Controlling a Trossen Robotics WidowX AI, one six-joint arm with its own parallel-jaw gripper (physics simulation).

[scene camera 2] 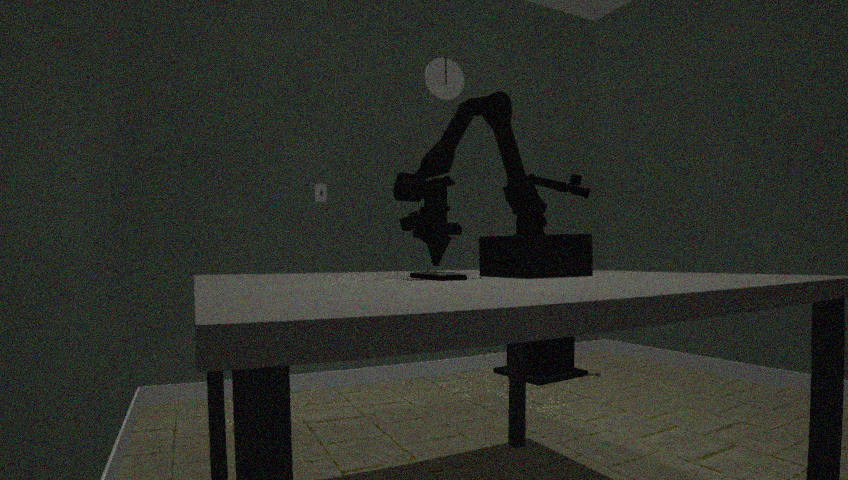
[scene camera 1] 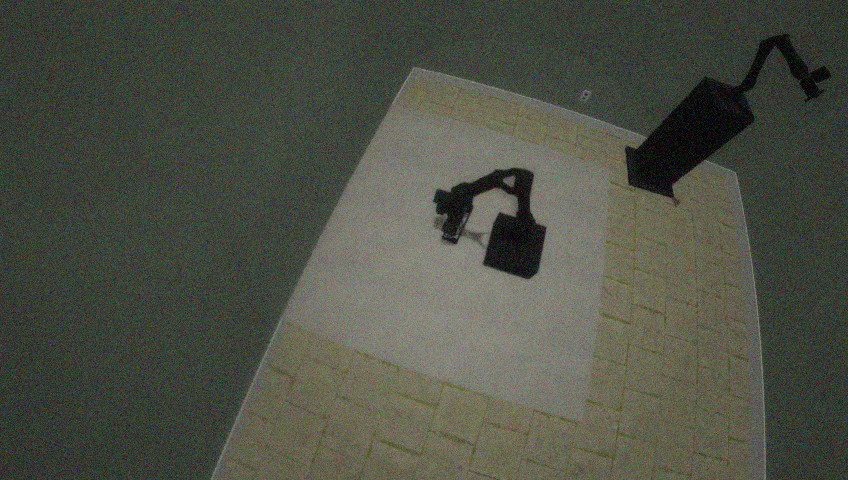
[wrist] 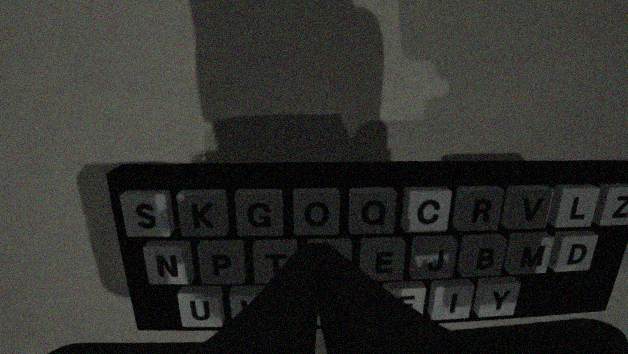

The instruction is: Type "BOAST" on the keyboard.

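Where they show: gripper, fingertip midpoint: point(scene camera 2: 435, 265) point(scene camera 1: 453, 223) point(wrist: 315, 255); arm's base, link origin: point(scene camera 2: 529, 235) point(scene camera 1: 521, 235).
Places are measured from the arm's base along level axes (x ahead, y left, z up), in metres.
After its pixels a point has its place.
The black keyboard point(scene camera 1: 450, 239) {x 0.290, y 0.052, z -0.100 m} point(scene camera 2: 438, 276) {x 0.329, y 0.050, z -0.102 m} point(wrist: 365, 172) {x 0.311, y -0.043, z -0.100 m} lies flat on the table, with pale keys in three rows. In the wrist view the S key point(wrist: 145, 216) {x 0.312, y 0.039, z -0.095 m} is at the far left of the top row, and the O key point(wrist: 316, 212) {x 0.301, y -0.022, z -0.095 m} is in the same row. The T key point(wrist: 274, 262) {x 0.284, y -0.003, z -0.095 m}, partly covered, and the B key point(wrist: 485, 256) {x 0.268, y -0.084, z -0.095 m} are in the middle row. The A key does not show; the fingers hide part of the lower row. My gripper point(scene camera 2: 436, 263) {x 0.293, y -0.019, z -0.079 m} point(wrist: 315, 255) {x 0.293, y -0.019, z -0.079 m} is shut and empty, pointing down slightly above the keyboard, its tips over the key between T and E, below O.
My arm's black base box point(scene camera 1: 514, 246) {x 0.024, y 0.057, z -0.002 m} point(scene camera 2: 535, 255) {x 0.102, y 0.131, z -0.055 m} stands on the pale table point(scene camera 1: 416, 297) {x 0.372, y 0.341, z -0.111 m} point(scene camera 2: 357, 297) {x 0.669, y 0.385, z -0.111 m} beside the keyboard. Another dark arm stands on a tall black pedestal point(scene camera 1: 690, 130) beyond the table. The light is dim, and the arm's shadow covers many keys.
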